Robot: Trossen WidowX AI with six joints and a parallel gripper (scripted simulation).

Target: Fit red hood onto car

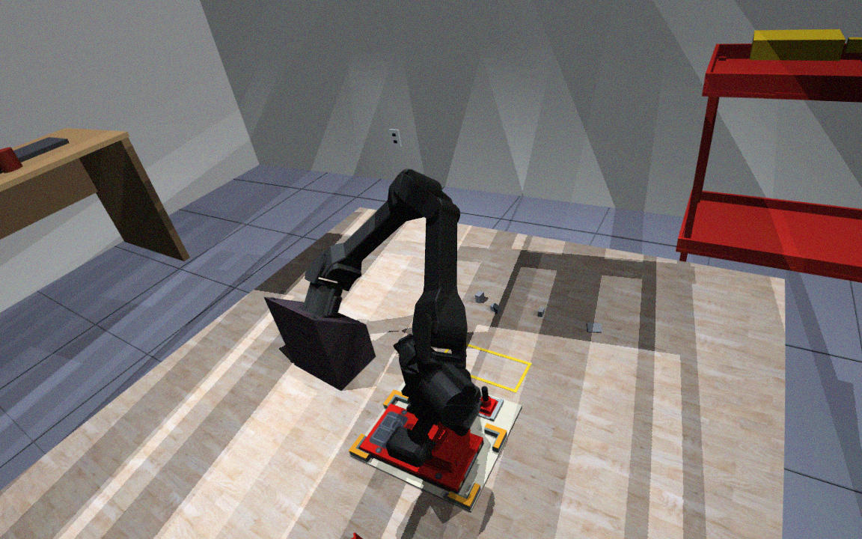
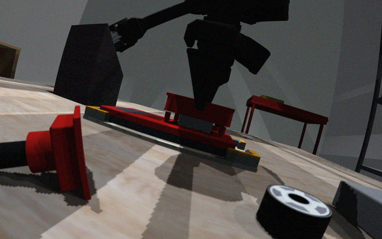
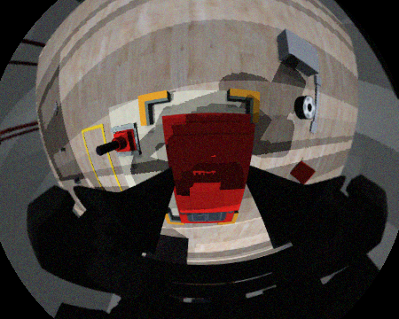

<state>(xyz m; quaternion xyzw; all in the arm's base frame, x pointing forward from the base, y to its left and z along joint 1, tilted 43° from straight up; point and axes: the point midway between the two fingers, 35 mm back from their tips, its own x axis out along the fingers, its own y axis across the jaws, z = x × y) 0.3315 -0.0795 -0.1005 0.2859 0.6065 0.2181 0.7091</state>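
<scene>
The red hood is right at my gripper tip. The rest, counted from my gripper tip: grey engine block 3 cm below, 1 cm to the left; then black wheel 18 cm to the right, 8 cm ahead, 4 cm below.
</scene>
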